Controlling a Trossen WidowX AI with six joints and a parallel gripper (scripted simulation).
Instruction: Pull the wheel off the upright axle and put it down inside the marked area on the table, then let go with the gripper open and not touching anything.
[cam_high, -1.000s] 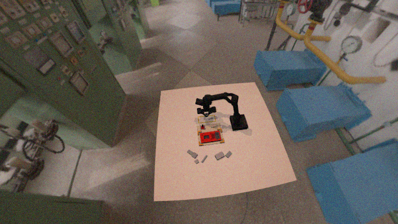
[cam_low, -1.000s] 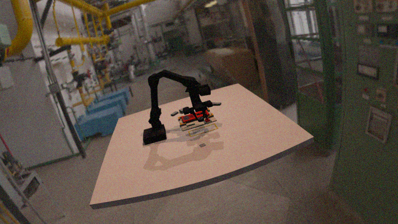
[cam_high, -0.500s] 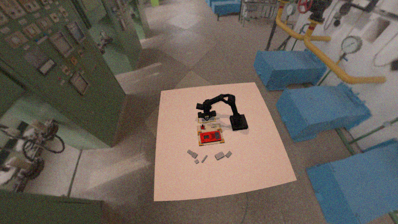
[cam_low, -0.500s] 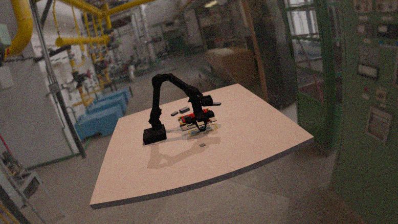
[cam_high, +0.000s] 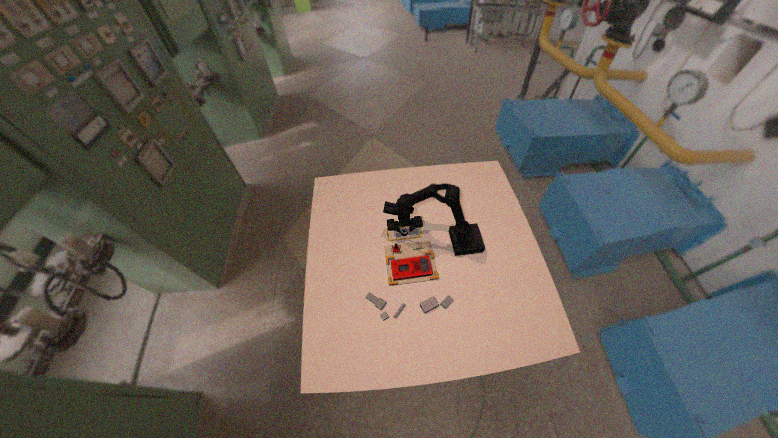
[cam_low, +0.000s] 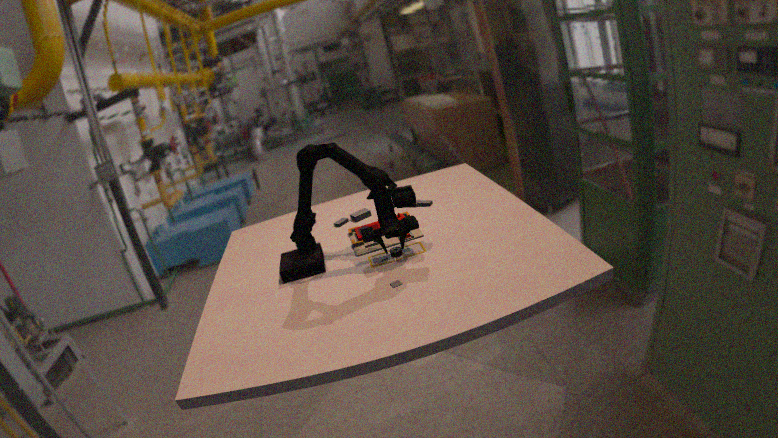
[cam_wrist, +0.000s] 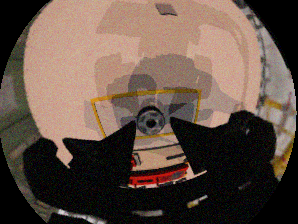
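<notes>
Right now my gripper tip is right at the dark wheel.
</notes>
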